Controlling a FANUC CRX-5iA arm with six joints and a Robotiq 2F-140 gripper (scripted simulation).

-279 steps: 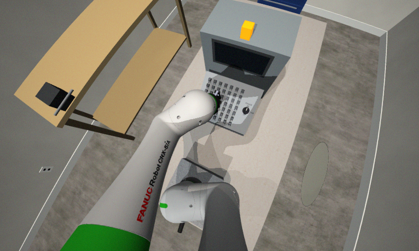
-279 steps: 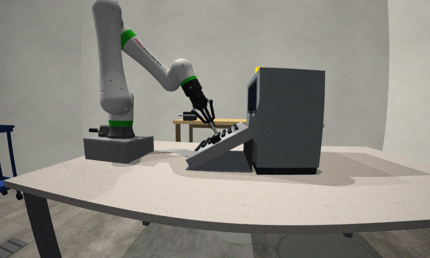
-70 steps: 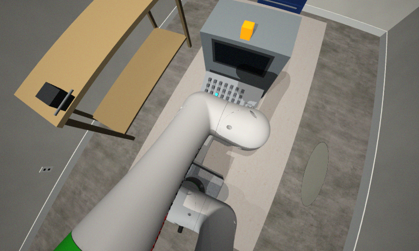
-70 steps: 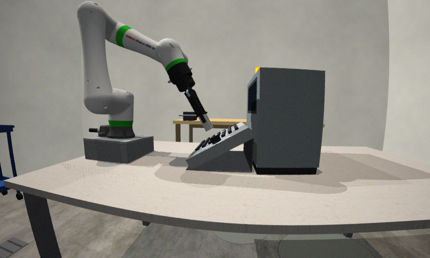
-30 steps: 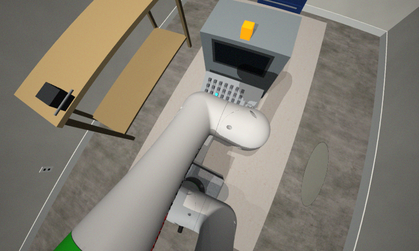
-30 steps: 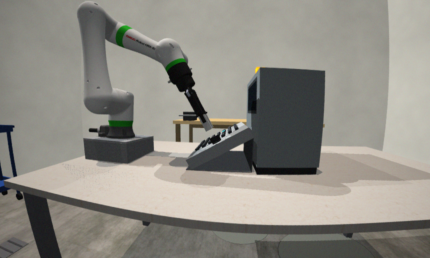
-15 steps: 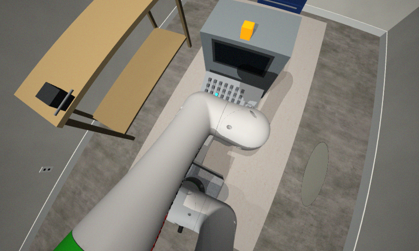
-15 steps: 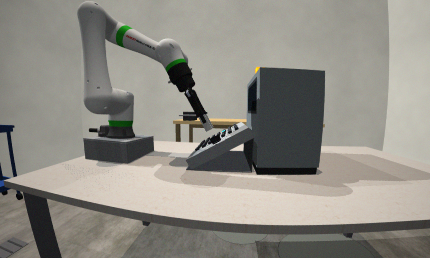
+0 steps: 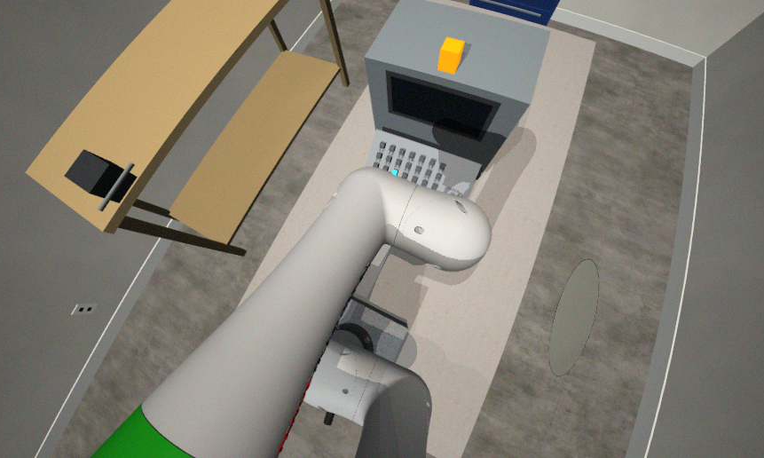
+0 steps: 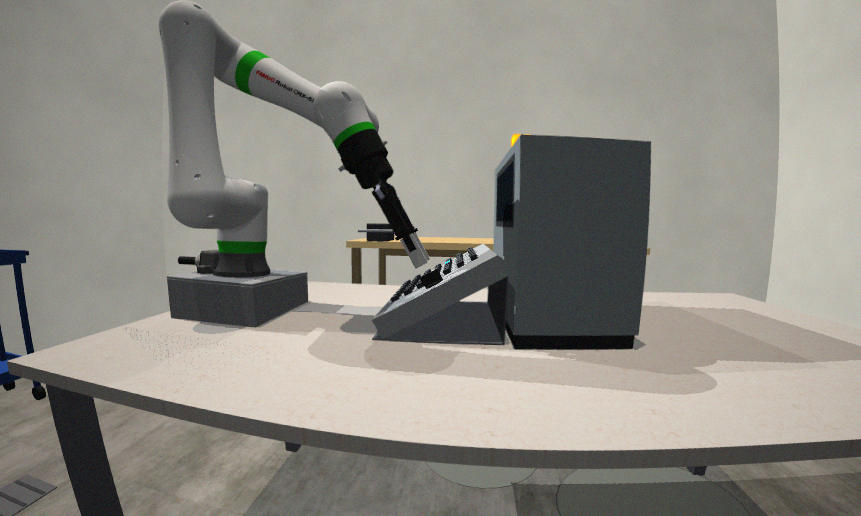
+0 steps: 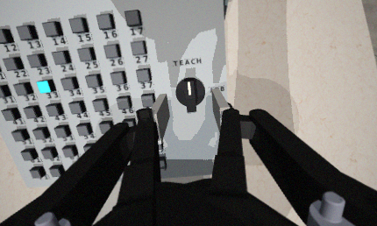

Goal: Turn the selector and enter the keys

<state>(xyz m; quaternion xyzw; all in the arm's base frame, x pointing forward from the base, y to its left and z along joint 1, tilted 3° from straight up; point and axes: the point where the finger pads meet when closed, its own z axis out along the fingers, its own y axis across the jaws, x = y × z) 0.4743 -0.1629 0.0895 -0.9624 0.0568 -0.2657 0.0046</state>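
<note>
Right now my hand is 50 mm above the black selector knob and 40 mm short of it. Round my hand: sloped keypad: 100 mm to the left, 100 mm below, 70 mm ahead.
</note>
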